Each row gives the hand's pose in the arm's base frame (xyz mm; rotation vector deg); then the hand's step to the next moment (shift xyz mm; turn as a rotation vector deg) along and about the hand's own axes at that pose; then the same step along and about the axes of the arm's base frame.
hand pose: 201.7 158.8 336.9 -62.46 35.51 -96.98
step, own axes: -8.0 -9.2 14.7 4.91 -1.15 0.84
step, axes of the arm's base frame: 9.6 12.2 11.2 -0.31 -4.01 3.15
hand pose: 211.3 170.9 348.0 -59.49 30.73 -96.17
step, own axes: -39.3 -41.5 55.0 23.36 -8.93 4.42
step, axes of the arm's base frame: 27.2 58.7 45.9 -2.97 -17.79 17.88
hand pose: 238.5 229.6 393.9 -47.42 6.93 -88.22
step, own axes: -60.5 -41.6 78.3 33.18 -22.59 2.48
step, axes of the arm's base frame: 4.3 92.7 54.0 -14.52 -25.03 27.93
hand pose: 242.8 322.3 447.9 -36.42 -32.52 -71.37
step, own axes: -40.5 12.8 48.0 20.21 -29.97 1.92
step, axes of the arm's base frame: 0.9 64.0 3.6 -24.63 -18.10 19.39
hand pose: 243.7 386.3 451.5 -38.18 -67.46 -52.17
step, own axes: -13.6 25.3 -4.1 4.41 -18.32 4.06
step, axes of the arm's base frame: 22.4 12.4 -13.7 -17.37 -6.71 4.99
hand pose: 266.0 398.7 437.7 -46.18 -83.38 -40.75
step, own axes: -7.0 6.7 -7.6 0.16 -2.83 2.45
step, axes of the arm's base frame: 9.8 -2.9 -6.9 -3.72 0.43 0.17
